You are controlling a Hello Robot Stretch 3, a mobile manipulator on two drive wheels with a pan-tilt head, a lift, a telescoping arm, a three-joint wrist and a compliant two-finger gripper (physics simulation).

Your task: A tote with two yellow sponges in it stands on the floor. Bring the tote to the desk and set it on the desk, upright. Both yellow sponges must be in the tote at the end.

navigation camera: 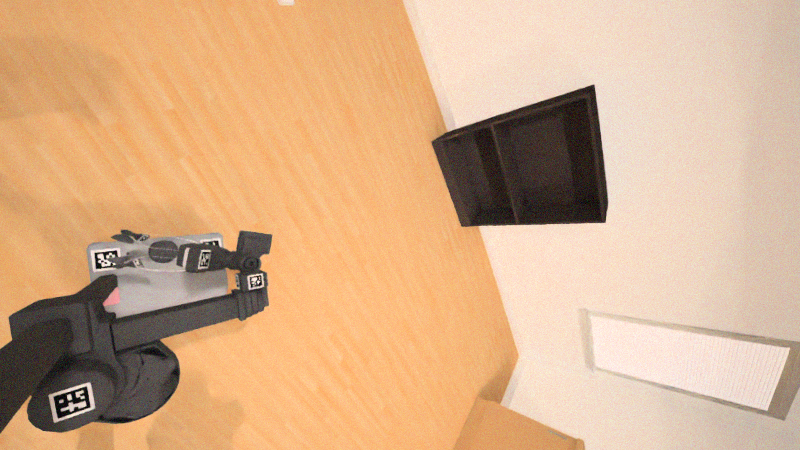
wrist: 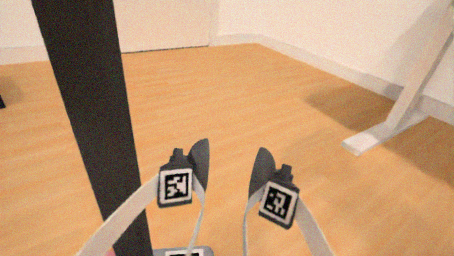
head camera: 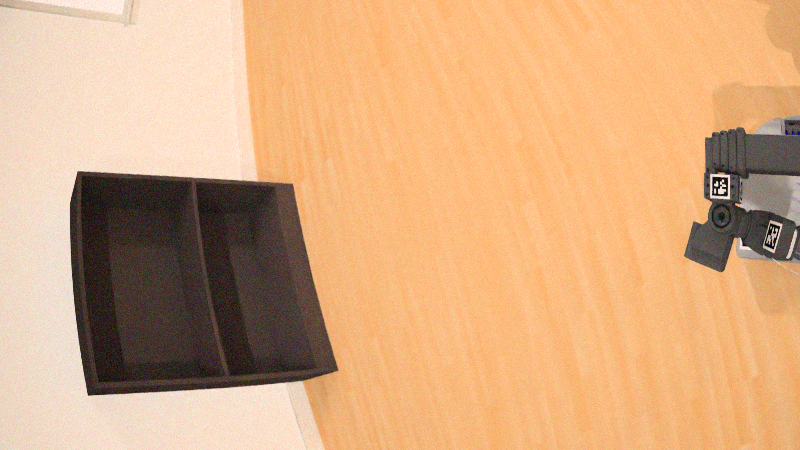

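Where they show: gripper, between the fingertips: [navigation camera: 110,247] [wrist: 231,161]; robot's base, origin of its link: [navigation camera: 163,250].
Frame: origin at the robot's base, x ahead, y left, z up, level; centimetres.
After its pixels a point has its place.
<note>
My gripper [navigation camera: 125,249] {x 3.9, y 9.2, z 41.7 cm} [wrist: 231,161] {x 3.9, y 9.2, z 41.7 cm} is open, with nothing between its fingertips. In the navigation camera view it is folded back over my grey base [navigation camera: 167,293] {x -13.2, y 0.3, z 16.0 cm}. In the head camera view, the wrist [head camera: 721,215] {x -2.4, y -15.0, z 58.2 cm} shows at the right edge and the fingers are out of view. A white leg [wrist: 417,82] {x 92.1, y 71.4, z 25.4 cm} and its foot [wrist: 367,139], seemingly the desk's, stand on the floor at the right of the wrist view, apart from the gripper. The desk top does not show. The tote and the yellow sponges do not show in any view.
A dark two-compartment shelf unit [head camera: 305,268] {x 25.2, y -184.0, z 2.8 cm} [navigation camera: 531,110] {x 63.3, y -164.8, z 76.5 cm} stands against the wall. A light brown wooden piece [navigation camera: 514,428] {x -179.6, y -198.2, z 42.9 cm} stands near the wall corner. A window [navigation camera: 688,361] {x -131.9, y -296.6, z 153.3 cm} is in the wall. My dark mast [wrist: 92,115] {x -6.6, y 11.6, z 44.3 cm} crosses the left of the wrist view.
</note>
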